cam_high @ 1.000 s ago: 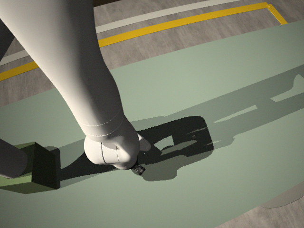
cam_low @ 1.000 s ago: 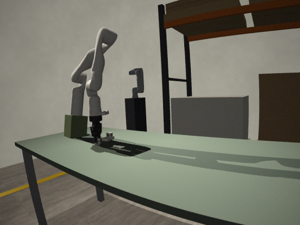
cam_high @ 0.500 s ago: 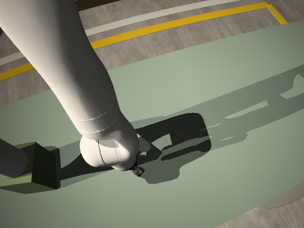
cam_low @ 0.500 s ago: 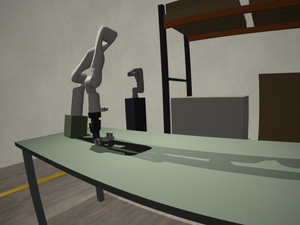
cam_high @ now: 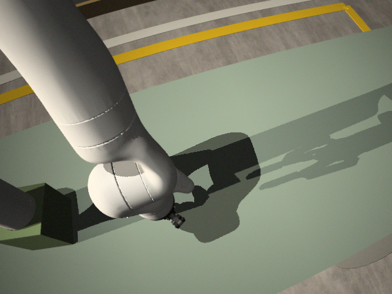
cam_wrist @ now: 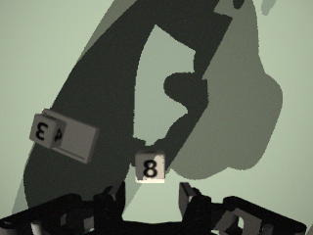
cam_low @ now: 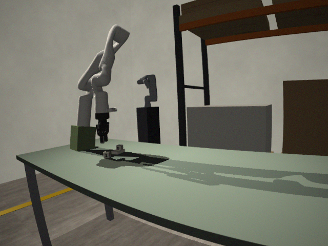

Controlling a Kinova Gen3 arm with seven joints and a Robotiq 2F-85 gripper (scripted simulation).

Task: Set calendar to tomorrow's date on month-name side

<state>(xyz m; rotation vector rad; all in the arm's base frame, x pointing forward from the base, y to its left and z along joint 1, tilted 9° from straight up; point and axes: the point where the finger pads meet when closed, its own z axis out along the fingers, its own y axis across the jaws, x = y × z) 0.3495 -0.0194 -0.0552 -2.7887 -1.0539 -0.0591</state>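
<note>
The white cube is 1 cm to the left of my hand and 8 cm below it. The rest, counted from my hand: white tray: 4 cm behind, 11 cm to the left, 9 cm below.
</note>
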